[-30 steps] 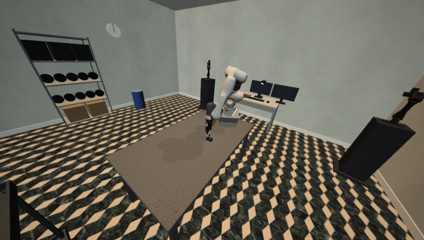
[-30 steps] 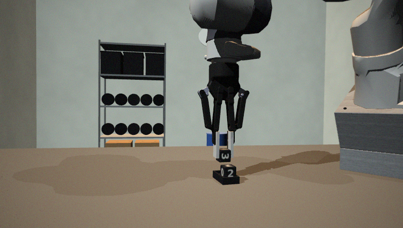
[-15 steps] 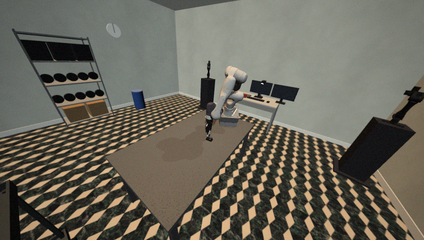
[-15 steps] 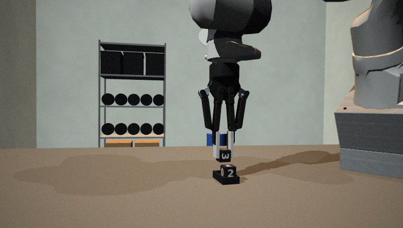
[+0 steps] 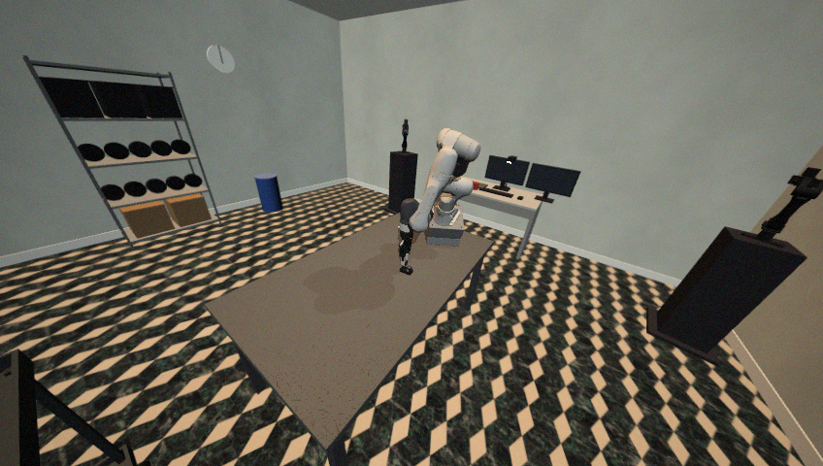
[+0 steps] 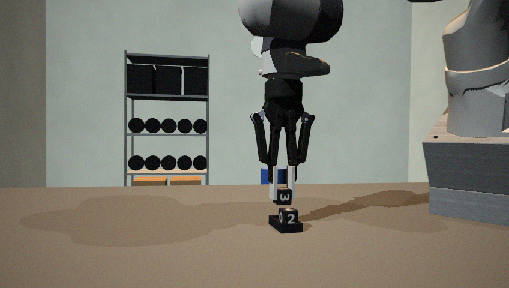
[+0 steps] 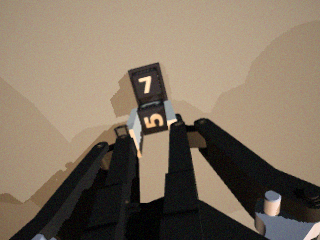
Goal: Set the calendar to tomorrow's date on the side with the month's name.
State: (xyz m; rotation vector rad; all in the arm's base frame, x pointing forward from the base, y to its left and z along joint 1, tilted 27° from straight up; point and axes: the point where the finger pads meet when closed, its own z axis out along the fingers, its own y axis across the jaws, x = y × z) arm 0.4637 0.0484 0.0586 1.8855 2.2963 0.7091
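Right now the black tray is 1 cm behind my hand, 2 cm to the left of it and 8 cm below it.
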